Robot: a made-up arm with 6 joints. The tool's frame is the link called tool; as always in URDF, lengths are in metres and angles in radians. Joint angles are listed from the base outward.
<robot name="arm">
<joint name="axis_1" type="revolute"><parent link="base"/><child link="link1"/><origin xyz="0.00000 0.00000 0.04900"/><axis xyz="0 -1 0"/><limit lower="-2.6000" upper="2.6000"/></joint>
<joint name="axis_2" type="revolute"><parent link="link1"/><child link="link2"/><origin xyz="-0.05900 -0.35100 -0.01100"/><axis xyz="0 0 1"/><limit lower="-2.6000" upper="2.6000"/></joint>
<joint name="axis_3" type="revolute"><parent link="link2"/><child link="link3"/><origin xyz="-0.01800 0.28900 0.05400"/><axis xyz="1 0 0"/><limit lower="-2.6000" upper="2.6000"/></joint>
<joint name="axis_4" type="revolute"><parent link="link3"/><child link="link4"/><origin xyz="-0.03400 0.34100 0.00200"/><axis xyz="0 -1 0"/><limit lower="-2.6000" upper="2.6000"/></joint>
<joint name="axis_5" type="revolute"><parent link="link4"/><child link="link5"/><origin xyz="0.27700 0.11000 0.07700"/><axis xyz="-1 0 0"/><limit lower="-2.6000" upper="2.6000"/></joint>
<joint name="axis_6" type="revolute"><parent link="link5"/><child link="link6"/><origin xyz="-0.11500 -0.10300 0.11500"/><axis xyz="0 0 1"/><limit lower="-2.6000" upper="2.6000"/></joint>
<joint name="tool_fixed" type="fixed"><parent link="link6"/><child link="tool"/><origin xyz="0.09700 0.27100 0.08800"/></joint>
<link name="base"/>
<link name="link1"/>
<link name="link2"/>
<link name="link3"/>
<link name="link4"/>
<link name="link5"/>
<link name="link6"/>
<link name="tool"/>
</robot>
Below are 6 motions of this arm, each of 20 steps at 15 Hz.
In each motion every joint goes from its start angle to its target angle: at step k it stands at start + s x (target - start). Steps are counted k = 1, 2, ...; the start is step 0. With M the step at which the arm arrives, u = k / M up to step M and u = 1 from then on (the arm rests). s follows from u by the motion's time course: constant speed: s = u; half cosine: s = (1 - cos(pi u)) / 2; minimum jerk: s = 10 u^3 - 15 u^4 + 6 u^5.
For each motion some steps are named. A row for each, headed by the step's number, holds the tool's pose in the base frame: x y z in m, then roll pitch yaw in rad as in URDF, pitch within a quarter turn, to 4 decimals.
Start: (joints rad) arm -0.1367 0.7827 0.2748 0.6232 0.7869 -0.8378
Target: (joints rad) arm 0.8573 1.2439 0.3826 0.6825 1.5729 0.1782
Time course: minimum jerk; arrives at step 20
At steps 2, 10, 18, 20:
2: -0.3888 0.3009 0.7197 0.1531 -0.5908 -0.4197
10: -0.8155 0.2682 0.2693 -0.8900 -1.1246 0.7147
18: -0.8027 0.1010 -0.3498 -2.1355 -0.6978 1.6242
20: -0.7985 0.0971 -0.3596 -2.1474 -0.6883 1.6262

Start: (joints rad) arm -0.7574 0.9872 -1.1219 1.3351 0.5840 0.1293
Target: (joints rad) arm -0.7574 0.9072 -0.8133 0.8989 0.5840 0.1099
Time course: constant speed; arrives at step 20
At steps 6, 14, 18, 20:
6: -0.9105 0.0628 0.3182 -1.0890 -0.6131 1.6442
14: -0.8585 0.1615 0.3819 -0.9071 -0.4867 1.4229
18: -0.8265 0.2076 0.4091 -0.8289 -0.4124 1.3314
20: -0.8093 0.2296 0.4215 -0.7925 -0.3732 1.2900

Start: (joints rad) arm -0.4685 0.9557 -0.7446 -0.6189 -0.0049 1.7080
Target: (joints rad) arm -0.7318 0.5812 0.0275 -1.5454 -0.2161 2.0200
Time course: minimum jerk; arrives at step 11
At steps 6, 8, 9, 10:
6: -0.2337 0.2400 0.4156 1.6358 -0.4533 2.1932
8: -0.0826 0.2350 0.3584 2.1509 -0.5977 1.7196
9: -0.0485 0.2284 0.3363 2.3136 -0.6012 1.5681
10: -0.0346 0.2249 0.3258 2.3871 -0.5968 1.4997

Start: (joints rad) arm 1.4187 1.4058 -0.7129 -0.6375 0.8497 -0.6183
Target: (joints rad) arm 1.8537 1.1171 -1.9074 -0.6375 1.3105 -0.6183
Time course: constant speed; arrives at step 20
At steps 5, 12, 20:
5: 0.5526 0.1168 -0.4697 2.5795 -0.5054 1.8071
12: 0.6468 0.0410 -0.0524 1.8607 -0.3959 1.8807
20: 0.4567 -0.1162 0.3541 1.0736 -0.3675 1.8566

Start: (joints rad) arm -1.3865 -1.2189 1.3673 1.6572 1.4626 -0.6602
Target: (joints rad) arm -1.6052 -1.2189 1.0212 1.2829 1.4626 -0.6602
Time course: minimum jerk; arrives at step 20
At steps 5, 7, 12, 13, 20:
5: 0.7601 -0.2213 0.2243 1.6598 -1.2144 1.6727
7: 0.7803 -0.2293 0.1681 1.8929 -1.2610 1.4629
12: 0.8165 -0.2534 -0.0398 2.9080 -1.2431 0.5018
13: 0.8171 -0.2573 -0.0800 3.0444 -1.2100 0.3712
20: 0.8073 -0.2677 -0.1968 -2.9721 -1.0890 0.1143

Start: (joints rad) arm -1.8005 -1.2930 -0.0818 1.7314 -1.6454 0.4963
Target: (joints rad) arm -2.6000 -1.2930 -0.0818 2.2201 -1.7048 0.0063
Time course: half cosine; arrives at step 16
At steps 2, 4, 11, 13, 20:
2: 0.0067 0.0954 -0.3296 0.4948 0.0699 0.6379
4: -0.0242 0.1023 -0.3261 0.5545 0.1404 0.6436
11: -0.1905 0.1433 -0.2551 0.9504 0.5441 0.7768
13: -0.2212 0.1524 -0.2288 1.0588 0.6252 0.8369
20: -0.2385 0.1579 -0.2111 1.1313 0.6720 0.8812

